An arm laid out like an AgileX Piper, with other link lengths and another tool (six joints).
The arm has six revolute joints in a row. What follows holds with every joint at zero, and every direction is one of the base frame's.
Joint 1 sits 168.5 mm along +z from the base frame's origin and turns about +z.
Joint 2 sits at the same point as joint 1 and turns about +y.
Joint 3 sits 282.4 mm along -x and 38.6 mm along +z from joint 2 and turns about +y.
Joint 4 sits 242.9 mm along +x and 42.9 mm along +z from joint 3 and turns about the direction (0.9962, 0, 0.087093).
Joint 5 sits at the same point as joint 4 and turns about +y.
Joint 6 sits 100.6 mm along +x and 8.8 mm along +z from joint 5 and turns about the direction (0.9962, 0, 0.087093).
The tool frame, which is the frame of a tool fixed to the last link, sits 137.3 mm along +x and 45 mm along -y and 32.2 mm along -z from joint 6; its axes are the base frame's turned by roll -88.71, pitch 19.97 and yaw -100.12 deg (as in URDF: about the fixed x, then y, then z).
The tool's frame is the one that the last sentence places.
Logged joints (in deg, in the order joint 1, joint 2, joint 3, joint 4, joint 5, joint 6), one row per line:
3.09, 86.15, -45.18, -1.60, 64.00, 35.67
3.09, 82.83, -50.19, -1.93, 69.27, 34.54
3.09, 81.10, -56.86, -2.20, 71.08, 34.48
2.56, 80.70, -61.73, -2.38, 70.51, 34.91
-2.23, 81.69, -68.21, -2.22, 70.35, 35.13
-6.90, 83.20, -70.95, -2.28, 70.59, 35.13
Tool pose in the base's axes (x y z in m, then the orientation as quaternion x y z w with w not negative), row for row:
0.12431, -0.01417, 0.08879, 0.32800, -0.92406, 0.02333, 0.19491
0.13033, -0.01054, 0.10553, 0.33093, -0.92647, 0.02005, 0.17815
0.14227, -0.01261, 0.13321, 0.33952, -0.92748, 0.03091, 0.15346
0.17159, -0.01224, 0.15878, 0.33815, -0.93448, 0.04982, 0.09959
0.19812, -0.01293, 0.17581, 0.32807, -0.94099, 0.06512, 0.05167
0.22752, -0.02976, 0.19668, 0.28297, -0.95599, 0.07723, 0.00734
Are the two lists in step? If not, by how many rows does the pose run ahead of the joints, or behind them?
The pose runs 1 row behind the joints: the pose in row i belongs to the joints in row i - 1.
